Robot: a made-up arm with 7 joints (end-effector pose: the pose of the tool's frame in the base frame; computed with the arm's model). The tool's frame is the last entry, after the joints. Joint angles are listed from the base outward.
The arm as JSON. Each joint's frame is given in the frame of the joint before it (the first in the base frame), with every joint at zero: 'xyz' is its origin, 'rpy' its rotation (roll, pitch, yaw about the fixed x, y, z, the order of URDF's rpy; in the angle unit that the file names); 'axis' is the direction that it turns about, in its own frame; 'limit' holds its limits. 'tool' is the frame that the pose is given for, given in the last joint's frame.
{
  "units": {
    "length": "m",
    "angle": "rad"
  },
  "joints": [
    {
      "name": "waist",
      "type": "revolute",
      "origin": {
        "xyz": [
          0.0,
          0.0,
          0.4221
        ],
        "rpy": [
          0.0,
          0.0,
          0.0
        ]
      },
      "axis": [
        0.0,
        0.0,
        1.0
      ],
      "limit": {
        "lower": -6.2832,
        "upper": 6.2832
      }
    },
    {
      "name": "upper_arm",
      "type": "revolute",
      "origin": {
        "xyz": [
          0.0,
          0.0,
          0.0
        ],
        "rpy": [
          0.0,
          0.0,
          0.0
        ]
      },
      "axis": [
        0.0,
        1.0,
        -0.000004
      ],
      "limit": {
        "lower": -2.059,
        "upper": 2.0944
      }
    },
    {
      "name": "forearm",
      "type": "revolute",
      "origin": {
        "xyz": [
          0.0,
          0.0,
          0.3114
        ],
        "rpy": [
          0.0,
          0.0,
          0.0
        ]
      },
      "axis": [
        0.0,
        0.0,
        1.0
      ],
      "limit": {
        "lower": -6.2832,
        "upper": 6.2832
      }
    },
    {
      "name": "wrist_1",
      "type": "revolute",
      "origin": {
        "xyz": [
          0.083,
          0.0,
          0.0
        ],
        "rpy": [
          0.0,
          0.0,
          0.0
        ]
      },
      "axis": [
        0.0,
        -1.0,
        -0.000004
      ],
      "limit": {
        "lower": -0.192,
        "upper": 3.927
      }
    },
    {
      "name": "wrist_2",
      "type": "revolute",
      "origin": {
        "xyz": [
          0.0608,
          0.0,
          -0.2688
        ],
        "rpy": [
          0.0,
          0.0,
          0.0
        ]
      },
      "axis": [
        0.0,
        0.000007,
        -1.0
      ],
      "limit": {
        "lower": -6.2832,
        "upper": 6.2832
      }
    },
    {
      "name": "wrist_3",
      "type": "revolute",
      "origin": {
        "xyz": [
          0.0,
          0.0,
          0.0
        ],
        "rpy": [
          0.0,
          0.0,
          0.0
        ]
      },
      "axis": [
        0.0,
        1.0,
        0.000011
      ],
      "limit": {
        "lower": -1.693,
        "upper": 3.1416
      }
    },
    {
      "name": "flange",
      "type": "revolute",
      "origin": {
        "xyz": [
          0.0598,
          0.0,
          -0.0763
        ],
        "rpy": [
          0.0,
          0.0,
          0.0
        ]
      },
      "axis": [
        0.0,
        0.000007,
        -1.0
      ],
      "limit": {
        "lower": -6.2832,
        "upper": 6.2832
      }
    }
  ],
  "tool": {
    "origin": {
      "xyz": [
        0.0,
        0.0,
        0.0
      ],
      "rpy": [
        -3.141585,
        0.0,
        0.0
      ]
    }
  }
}
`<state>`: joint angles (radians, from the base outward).
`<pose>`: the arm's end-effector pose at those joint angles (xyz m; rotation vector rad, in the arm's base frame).
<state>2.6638 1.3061 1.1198 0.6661 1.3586 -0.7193 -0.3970</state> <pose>-0.2841 -0.1354 0.2405 1.0465 2.6674 -0.3893</pose>
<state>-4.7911 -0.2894 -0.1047 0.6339 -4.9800 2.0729 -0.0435</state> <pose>-0.0429 0.2509 0.6033 -1.4479 -1.1234 2.0086</pose>
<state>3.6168 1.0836 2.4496 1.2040 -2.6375 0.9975 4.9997</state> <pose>0.0696 -0.3012 0.8444 0.8751 0.5780 -0.8046</pose>
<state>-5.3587 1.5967 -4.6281 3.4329 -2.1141 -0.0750 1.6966</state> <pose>0.4160 0.4764 0.4581 -1.5748 0.4523 -0.9737</pose>
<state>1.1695 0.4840 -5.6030 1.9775 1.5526 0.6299 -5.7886</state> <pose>-0.0262 0.5671 0.7314 -1.5157 -0.0881 1.2629</pose>
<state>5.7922 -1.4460 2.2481 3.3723 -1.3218 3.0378 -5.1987</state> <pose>-0.4100 0.2607 0.5377 2.3703 -0.5257 1.9843</pose>
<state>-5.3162 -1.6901 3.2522 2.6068 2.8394 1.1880 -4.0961</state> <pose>-0.3387 -0.5495 0.1756 0.9579 -0.4176 0.0984</pose>
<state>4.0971 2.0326 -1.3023 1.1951 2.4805 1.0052 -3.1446</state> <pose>-0.4483 0.1079 0.1825 2.4312 -1.6450 -0.9397</pose>
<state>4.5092 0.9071 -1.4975 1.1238 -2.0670 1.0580 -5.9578</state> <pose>-0.4683 -0.0861 0.5624 -1.0417 0.6309 2.7074</pose>
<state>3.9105 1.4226 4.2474 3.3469 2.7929 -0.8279 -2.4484</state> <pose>-0.4368 -0.3735 0.5630 0.7795 -0.6346 -1.0851</pose>
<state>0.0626 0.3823 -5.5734 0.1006 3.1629 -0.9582 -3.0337</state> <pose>0.0643 0.0537 0.4438 2.2531 0.9059 -1.5694</pose>
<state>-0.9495 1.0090 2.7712 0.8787 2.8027 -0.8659 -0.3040</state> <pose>0.0856 0.1021 0.6886 -2.0596 1.0399 0.8622</pose>
